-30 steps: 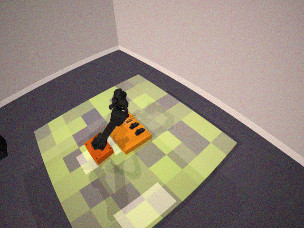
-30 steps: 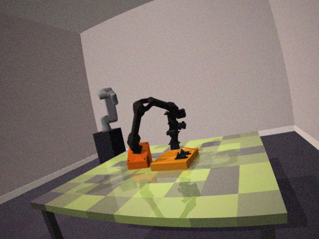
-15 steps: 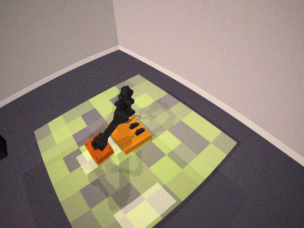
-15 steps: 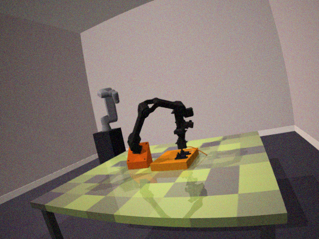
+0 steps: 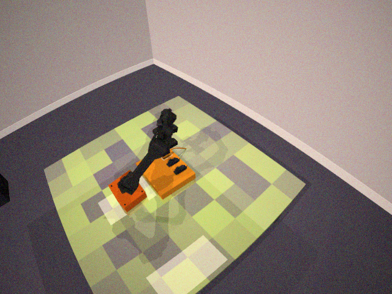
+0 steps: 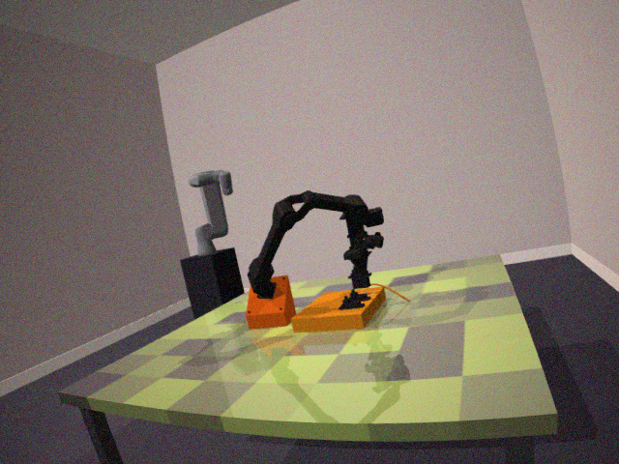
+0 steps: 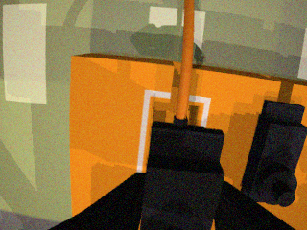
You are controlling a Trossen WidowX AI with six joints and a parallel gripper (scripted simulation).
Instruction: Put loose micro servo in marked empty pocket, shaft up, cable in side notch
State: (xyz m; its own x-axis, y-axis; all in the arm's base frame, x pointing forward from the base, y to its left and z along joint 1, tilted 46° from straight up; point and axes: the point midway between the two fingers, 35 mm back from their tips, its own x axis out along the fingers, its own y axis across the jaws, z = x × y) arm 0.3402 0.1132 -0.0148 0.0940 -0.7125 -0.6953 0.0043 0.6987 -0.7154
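My gripper tip is now 12 cm past the orange deck, 10 cm above it and 7 cm to the left of it.
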